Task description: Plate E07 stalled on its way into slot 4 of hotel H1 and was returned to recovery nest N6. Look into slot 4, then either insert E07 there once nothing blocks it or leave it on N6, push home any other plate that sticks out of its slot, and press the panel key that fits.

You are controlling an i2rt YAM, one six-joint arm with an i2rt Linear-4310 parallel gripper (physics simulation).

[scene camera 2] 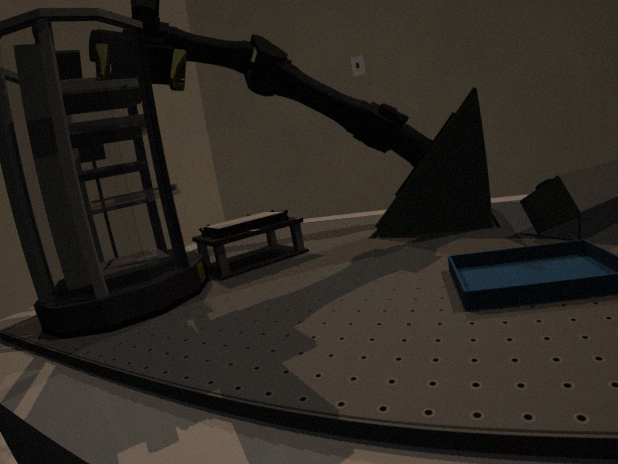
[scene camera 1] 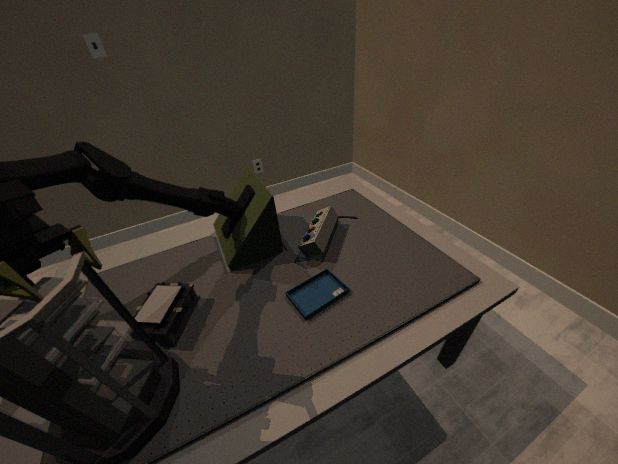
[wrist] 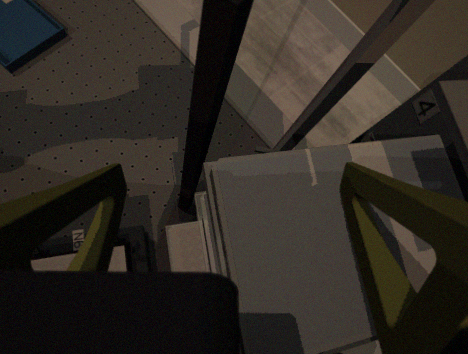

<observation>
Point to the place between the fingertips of the gripper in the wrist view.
At 233,175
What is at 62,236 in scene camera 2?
A slotted rack.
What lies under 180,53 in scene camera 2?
The gripper.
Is the gripper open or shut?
Open.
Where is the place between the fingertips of the gripper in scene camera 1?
At 74,283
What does the gripper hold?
Nothing.
</observation>
